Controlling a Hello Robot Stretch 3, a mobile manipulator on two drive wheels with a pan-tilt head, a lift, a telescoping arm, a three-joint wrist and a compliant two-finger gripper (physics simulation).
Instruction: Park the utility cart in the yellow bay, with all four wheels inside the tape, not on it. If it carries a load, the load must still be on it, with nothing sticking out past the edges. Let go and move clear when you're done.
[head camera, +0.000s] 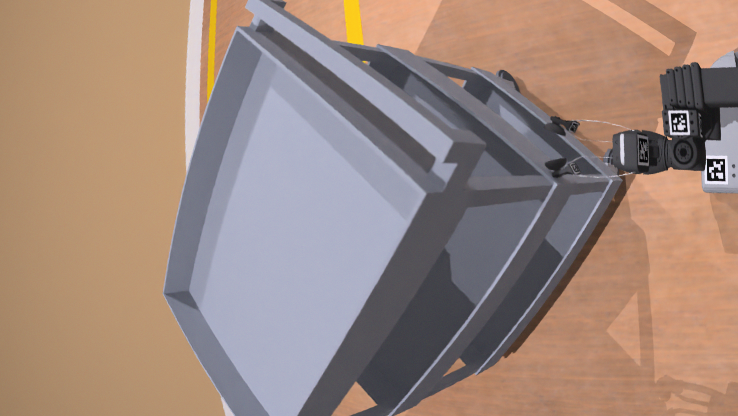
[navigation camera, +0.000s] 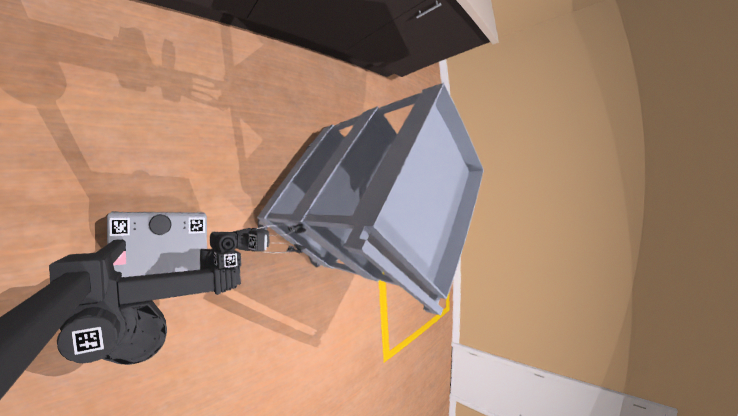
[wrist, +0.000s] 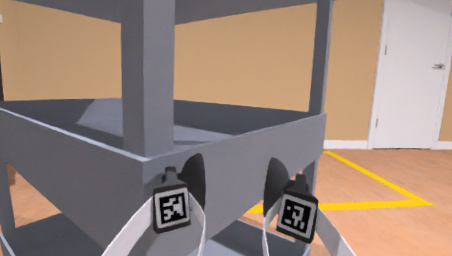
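Seen in the pictures: gripper, fingertip midpoint: (head camera: 545, 145) (navigation camera: 305, 238) (wrist: 234, 175); robot's base, link origin: (navigation camera: 160, 223).
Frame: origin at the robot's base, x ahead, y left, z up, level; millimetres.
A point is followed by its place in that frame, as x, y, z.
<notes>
The grey three-tier utility cart (head camera: 310, 206) @[49, -655, 794] (navigation camera: 423, 180) @[163, -709, 794] (wrist: 150, 75) @[24, -405, 595] stands at an angle near the wall, its top tray carrying no load. Yellow tape (head camera: 354, 20) @[-543, -1388, 1] (navigation camera: 383, 320) @[-814, -1410, 2] (wrist: 370, 205) @[-826, -1418, 1] marks the bay; part of the bay shows beyond the cart and the rest is hidden. One black caster (head camera: 507, 80) @[-230, -745, 74] (navigation camera: 315, 262) @[-231, -743, 79] shows on the robot's side, outside the tape; the other wheels are hidden. My gripper (head camera: 557, 144) @[-34, -421, 525] (navigation camera: 295, 238) @[-34, -421, 525] (wrist: 234, 175) @[-34, -421, 525] is partly open, its fingertips at the side of the middle shelf, beside a corner post. Nothing is held between them.
A dark cabinet (navigation camera: 330, 31) @[1015, -663, 284] stands close beyond the cart's far end. The tan wall (head camera: 93, 206) @[100, -2559, 686] (navigation camera: 558, 180) @[335, -2538, 1091] runs behind the cart. A white door (navigation camera: 516, 372) @[-1689, -2719, 794] (wrist: 407, 75) @[-1935, -2744, 796] lies past the bay. My base (navigation camera: 155, 242) @[-61, 18, 160] is on the cart's near side.
</notes>
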